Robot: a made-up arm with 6 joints. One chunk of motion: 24 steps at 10 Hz.
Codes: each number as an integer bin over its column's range. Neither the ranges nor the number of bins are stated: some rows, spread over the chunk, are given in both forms.
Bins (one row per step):
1: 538 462 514 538 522 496
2: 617 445 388 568 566 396
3: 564 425 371 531 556 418
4: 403 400 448 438 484 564
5: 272 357 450 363 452 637
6: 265 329 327 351 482 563
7: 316 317 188 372 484 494
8: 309 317 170 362 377 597
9: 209 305 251 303 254 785
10: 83 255 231 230 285 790
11: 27 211 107 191 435 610
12: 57 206 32 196 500 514
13: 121 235 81 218 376 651
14: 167 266 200 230 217 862
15: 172 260 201 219 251 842
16: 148 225 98 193 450 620
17: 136 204 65 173 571 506
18: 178 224 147 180 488 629
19: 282 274 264 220 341 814
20: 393 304 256 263 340 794
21: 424 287 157 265 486 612
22: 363 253 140 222 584 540
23: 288 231 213 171 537 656
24: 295 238 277 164 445 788
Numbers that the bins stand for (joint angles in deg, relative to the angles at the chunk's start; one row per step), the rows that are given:
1: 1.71 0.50 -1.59 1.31 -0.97 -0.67
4: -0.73 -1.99 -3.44 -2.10 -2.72 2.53
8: -2.43 -5.31 -11.25 -4.69 -7.65 4.09
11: -7.52 -9.56 -13.02 -10.51 -4.98 4.70
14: -4.99 -7.36 -10.40 -9.19 -15.02 16.56
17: -5.55 -9.84 -14.19 -11.13 1.29 -0.20
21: -0.35 -6.52 -11.61 -7.99 -2.63 4.79
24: -2.68 -8.48 -8.24 -11.43 -4.52 13.08
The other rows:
2: 3.13 -0.18 -5.13 2.33 1.06 -5.38
3: 2.17 -0.99 -5.60 1.07 0.60 -4.34
5: -3.10 -3.71 -3.38 -4.65 -4.19 5.97
6: -3.22 -4.83 -6.84 -5.06 -2.81 2.48
7: -2.30 -5.31 -10.74 -4.35 -2.72 -0.76
9: -4.24 -5.80 -8.97 -6.70 -13.32 12.94
10: -6.51 -7.80 -9.53 -9.19 -11.89 13.17
12: -6.98 -9.76 -15.12 -10.34 -1.98 0.18
13: -5.82 -8.60 -13.75 -9.59 -7.70 6.63
15: -4.90 -7.60 -10.38 -9.56 -13.45 15.62
16: -5.34 -9.00 -13.27 -10.45 -4.29 5.17
18: -4.80 -9.04 -11.89 -10.89 -2.53 5.59
19: -2.92 -7.04 -8.61 -9.53 -9.31 14.30
20: -0.91 -5.84 -8.83 -8.06 -9.35 13.36
22: -1.45 -7.88 -12.09 -9.46 1.89 1.40
23: -2.81 -8.76 -10.04 -11.20 -0.28 6.86

